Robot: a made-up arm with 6 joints.
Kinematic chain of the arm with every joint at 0, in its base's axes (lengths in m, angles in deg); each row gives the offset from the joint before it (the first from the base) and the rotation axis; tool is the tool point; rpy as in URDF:
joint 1: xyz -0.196 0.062 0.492 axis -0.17 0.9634 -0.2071
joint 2: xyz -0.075 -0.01 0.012 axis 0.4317 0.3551 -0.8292
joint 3: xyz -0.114 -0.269 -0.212 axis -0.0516 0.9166 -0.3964
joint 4: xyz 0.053 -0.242 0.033 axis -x
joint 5: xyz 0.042 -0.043 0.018 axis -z
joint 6: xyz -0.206 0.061 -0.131 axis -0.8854 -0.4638 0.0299
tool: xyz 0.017 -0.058 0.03 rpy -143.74 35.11 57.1
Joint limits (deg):
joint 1: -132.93..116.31
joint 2: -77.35..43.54
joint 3: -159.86..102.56
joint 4: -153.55..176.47
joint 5: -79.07..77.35
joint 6: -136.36..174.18
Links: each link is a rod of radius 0.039 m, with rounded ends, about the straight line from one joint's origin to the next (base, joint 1, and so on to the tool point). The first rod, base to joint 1, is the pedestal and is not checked.
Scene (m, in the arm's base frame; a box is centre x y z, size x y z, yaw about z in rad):
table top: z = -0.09
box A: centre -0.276 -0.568 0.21 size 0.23 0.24 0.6 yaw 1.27
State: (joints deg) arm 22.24 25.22 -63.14 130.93 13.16 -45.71
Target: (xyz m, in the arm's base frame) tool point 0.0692 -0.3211 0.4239
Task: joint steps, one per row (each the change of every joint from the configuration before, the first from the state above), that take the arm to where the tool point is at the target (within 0.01 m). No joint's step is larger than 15 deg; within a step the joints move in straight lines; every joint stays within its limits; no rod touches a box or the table.
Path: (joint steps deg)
1: 5.57 -1.67 -3.08 -14.06 8.02 -8.81
2: 5.58 -1.66 -3.07 -14.05 8.03 -8.81
3: 5.57 -1.67 -3.08 -14.06 8.02 -8.81
4: 5.58 -1.66 -3.07 -14.05 8.03 -8.80
5: 5.57 -1.67 -3.08 -14.06 8.02 -8.81
6: 5.58 -1.66 -3.08 -14.05 8.02 -8.81
7: 5.57 -1.67 -3.07 -14.06 8.03 -8.81
8: 5.58 -1.67 -3.08 -14.05 8.02 -8.81
9: -5.88 -10.18 -0.82 9.91 -3.33 14.75
10: -5.87 -10.18 -0.83 9.92 -3.33 14.76
11: -5.88 -10.18 -0.82 9.91 -3.33 14.75
12: -5.87 -10.18 -0.83 9.92 -3.33 14.75
13: -5.88 -10.18 -0.82 9.92 -3.33 14.75

